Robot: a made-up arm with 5 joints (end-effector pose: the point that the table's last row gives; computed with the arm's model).
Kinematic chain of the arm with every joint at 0, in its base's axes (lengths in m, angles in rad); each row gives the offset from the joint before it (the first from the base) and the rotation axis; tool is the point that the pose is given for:
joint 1: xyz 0 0 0.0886 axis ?
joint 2: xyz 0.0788 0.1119 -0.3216 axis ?
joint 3: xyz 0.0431 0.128 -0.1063 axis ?
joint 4: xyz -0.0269 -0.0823 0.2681 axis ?
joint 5: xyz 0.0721 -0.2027 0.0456 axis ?
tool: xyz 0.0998 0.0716 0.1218
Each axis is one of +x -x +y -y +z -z.
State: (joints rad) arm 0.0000 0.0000 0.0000 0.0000 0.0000
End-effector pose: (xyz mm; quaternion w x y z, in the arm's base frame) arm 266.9 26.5 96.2 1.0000 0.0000 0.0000 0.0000
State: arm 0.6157 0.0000 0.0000 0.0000 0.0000
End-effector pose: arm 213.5 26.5 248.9 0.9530 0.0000 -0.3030 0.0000
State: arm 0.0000 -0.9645 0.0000 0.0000 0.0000
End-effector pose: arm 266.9 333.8 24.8 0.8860 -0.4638 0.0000 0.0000
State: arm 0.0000 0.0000 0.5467 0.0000 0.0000
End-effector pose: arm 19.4 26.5 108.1 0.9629 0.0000 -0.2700 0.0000
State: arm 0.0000 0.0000 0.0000 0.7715 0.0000
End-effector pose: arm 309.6 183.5 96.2 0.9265 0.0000 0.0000 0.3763
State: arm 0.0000 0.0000 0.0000 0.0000 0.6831
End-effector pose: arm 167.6 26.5 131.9 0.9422 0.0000 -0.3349 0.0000
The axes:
joint 1: -y
joint 2: +x
joint 3: -y
joint 4: +z
joint 5: -y

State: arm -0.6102 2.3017 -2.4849 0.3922 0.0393
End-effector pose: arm 230.4 538.6 -17.2 0.1283 -0.6237 -0.2971 -0.7116
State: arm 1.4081 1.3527 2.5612 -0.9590 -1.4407
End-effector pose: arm 575.4 369.6 3.1 0.0692 -0.7018 0.5816 -0.4056
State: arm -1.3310 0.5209 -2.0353 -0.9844 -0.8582
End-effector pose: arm -523.1 42.5 -461.5 0.4482 0.2728 -0.8511 -0.0176
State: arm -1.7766 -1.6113 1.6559 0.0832 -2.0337
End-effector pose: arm -231.0 113.7 195.8 0.3160 -0.5750 0.5819 0.4805
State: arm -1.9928 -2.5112 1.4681 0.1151 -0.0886
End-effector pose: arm -220.5 225.6 499.7 0.2415 0.1131 0.0823 0.9603
